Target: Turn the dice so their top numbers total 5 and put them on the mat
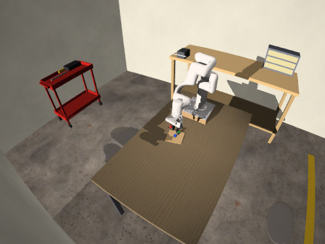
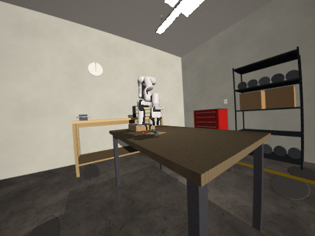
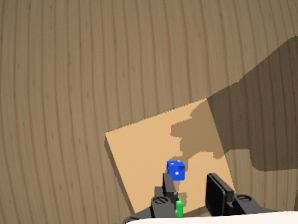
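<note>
Right now the red die is 100 mm behind my hand, 80 mm to the right of it and 90 mm below it. The rest, counted from my hand: tan mat (90 mm below); then blue die (80 mm below); then green die (50 mm behind, 10 mm to the left, 80 mm below).
</note>
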